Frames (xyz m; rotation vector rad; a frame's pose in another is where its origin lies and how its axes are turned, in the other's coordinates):
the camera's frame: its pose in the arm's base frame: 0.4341 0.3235 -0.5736 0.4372 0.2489 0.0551
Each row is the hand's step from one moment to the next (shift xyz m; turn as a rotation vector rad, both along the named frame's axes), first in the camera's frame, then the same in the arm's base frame.
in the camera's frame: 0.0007 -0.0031 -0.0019 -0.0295 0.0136 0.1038
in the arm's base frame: 0.0002 -0.0019 -0.0031 -0.0026 -0.0336 0.1034
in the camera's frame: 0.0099 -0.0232 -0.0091 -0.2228 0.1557 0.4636
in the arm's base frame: 0.0073 -0.0162 -0.0201 -0.0996 -0.0738 0.5229
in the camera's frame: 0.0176 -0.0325 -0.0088 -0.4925 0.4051 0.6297
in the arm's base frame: 0.0148 -0.0239 -0.0255 -0.3191 0.0549 0.8357
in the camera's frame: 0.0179 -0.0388 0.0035 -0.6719 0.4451 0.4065
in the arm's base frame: 0.0182 -0.0347 -0.0175 -0.5486 0.1641 0.6978
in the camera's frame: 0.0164 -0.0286 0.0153 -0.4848 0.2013 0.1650
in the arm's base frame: 0.0197 -0.0304 -0.0025 -0.4280 0.0628 0.3401
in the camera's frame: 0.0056 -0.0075 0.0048 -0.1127 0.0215 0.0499
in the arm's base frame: 0.0066 -0.0082 -0.0003 -0.0966 -0.0131 0.0784
